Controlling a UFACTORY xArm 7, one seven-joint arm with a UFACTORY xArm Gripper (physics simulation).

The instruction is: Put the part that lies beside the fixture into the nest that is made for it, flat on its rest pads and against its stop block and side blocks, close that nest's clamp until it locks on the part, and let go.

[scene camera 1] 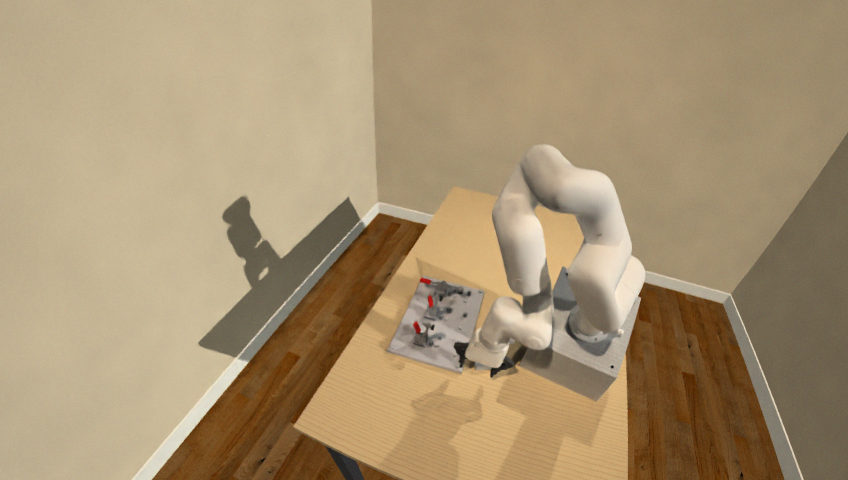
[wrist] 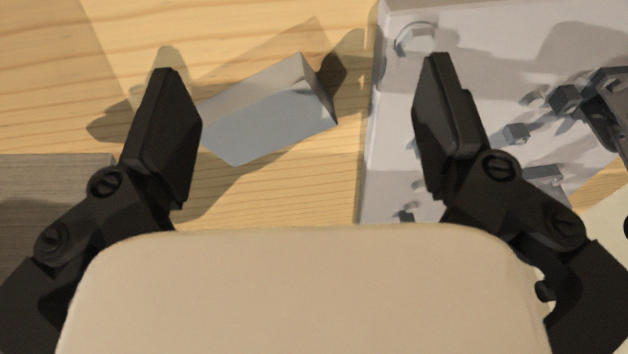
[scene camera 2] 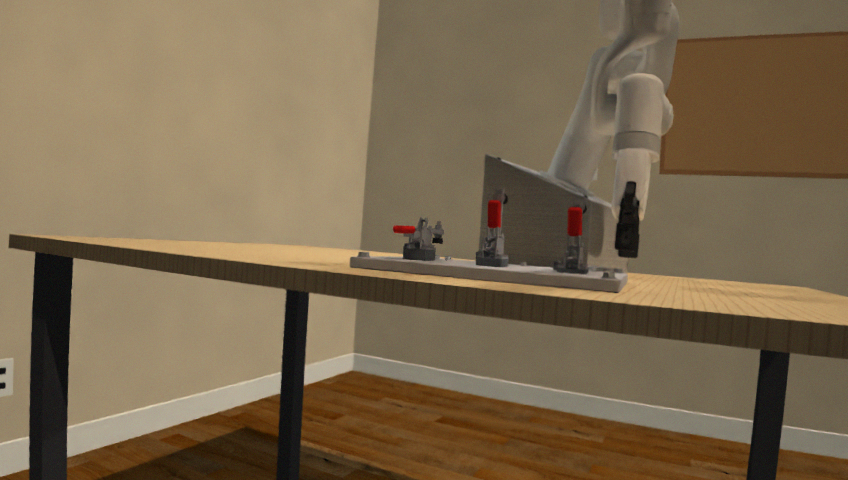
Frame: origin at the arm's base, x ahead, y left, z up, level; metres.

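Seen in the pictures: gripper, fingertip midpoint: (scene camera 1: 476, 368) (wrist: 302, 88) (scene camera 2: 626, 254); arm's base at its link origin: (scene camera 2: 565, 185).
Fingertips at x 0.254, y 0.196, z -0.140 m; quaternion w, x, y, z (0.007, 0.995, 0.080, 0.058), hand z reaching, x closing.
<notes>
Pixels of each thing's middle, then the offset from my fingertips to it. "spot": a spot on its surface instead.
- part at the middle of its body: (wrist: 263, 116) (scene camera 2: 594, 272) (scene camera 1: 485, 362) dx -0.013, dy -0.054, dz -0.035 m
- fixture plate at the middle of its body: (wrist: 491, 174) (scene camera 2: 497, 270) (scene camera 1: 440, 319) dx +0.183, dy -0.139, dz -0.037 m
- far clamp at the middle of its body: (scene camera 2: 420, 238) (scene camera 1: 441, 287) dx +0.231, dy -0.243, dz +0.001 m
- middle clamp at a spot on its surface: (scene camera 2: 493, 234) (scene camera 1: 434, 307) spot: dx +0.206, dy -0.139, dz +0.014 m
- bolt head at a spot on its surface: (wrist: 417, 37) spot: dx +0.051, dy +0.007, dz -0.023 m
The part (wrist: 265, 125), a grey block with a sloped face, lies on the table beside the fixture plate (scene camera 1: 440, 358) (scene camera 2: 535, 278) (wrist: 475, 30). My gripper (scene camera 1: 477, 365) (scene camera 2: 627, 249) (wrist: 302, 88) is open and empty above the part. In the wrist view the left finger is close to the part's left end and the right finger is over the plate's edge. The far clamp (scene camera 1: 446, 290) (scene camera 2: 421, 237) has its red handle lying sideways. The middle clamp (scene camera 1: 437, 310) (scene camera 2: 493, 234) and near clamp (scene camera 1: 422, 337) (scene camera 2: 574, 237) have handles upright. In scene camera 1 the gripper mostly hides the part.
The grey robot base block (scene camera 1: 571, 362) (scene camera 2: 529, 220) (wrist: 50, 190) stands on the wooden table (scene camera 1: 357, 392) (scene camera 2: 208, 261) (wrist: 50, 30), on the other side of the part from the plate. Small blocks and pins stand on the plate, with a bolt head (wrist: 417, 37) near its corner.
</notes>
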